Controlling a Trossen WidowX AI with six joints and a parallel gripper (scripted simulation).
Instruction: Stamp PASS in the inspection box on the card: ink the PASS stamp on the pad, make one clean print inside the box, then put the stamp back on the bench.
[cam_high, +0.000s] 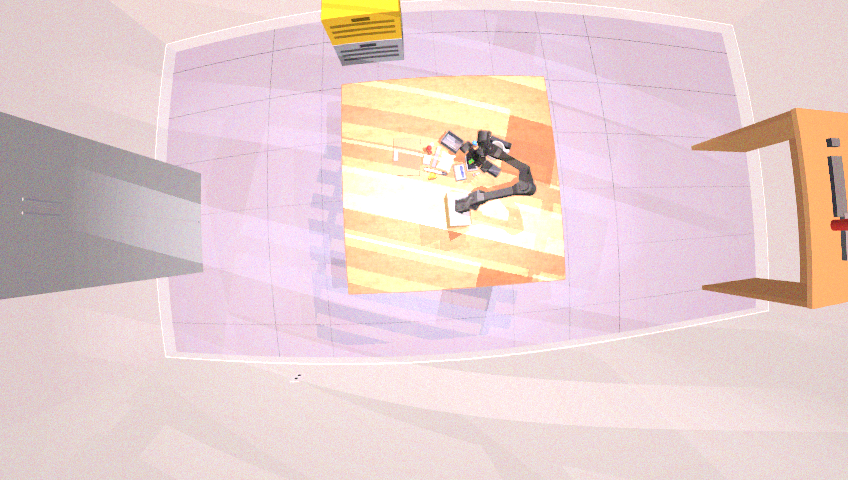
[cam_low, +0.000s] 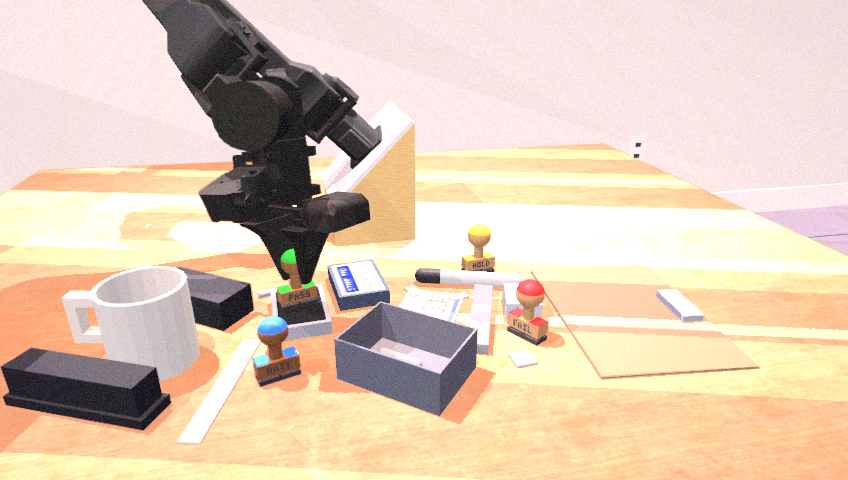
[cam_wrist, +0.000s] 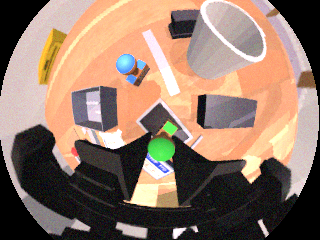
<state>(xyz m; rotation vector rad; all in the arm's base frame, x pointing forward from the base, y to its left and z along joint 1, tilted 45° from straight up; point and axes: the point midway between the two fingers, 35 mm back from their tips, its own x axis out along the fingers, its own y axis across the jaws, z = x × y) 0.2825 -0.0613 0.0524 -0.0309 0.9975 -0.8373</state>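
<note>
Now: gripper tip 1 cm above the green-knobbed pass stamp. From my gripper tip the other things lie so: blue-labelled tin: 6 cm to the left, 6 cm behind, 3 cm below; then blue date stamp: 10 cm ahead, 3 cm below, 1 cm to the right; then ink pad: 4 cm below.
</note>
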